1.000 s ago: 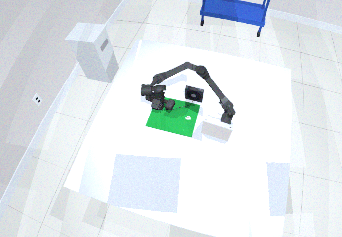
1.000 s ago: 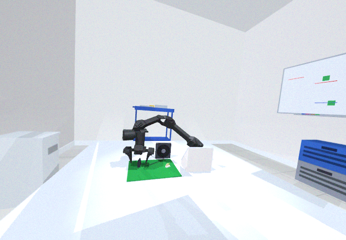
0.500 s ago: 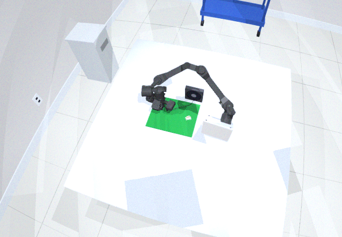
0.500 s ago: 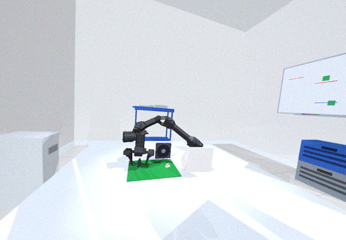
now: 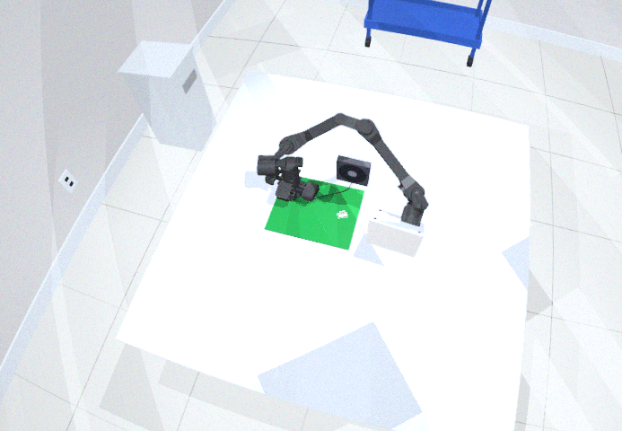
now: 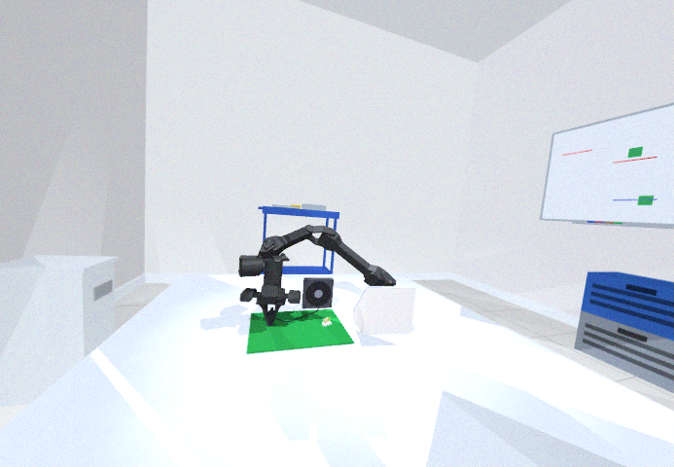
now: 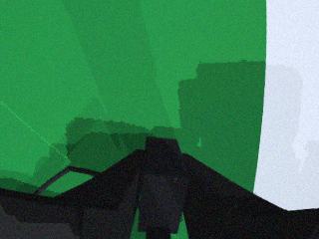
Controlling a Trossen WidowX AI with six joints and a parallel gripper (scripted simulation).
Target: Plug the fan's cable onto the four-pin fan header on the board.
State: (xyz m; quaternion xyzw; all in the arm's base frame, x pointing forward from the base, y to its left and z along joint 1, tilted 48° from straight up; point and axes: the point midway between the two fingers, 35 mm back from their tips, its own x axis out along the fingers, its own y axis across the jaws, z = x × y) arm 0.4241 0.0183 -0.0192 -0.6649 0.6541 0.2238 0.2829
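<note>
Now: gripper tip 19 cm past the white four-pin header and 2 cm above it. Also, from my gripper tip: black fan plug 1 cm to the right, 1 cm above; black fan 17 cm behind, 15 cm to the right, 4 cm above; green board 9 cm behind, 3 cm below, 1 cm to the left.
</note>
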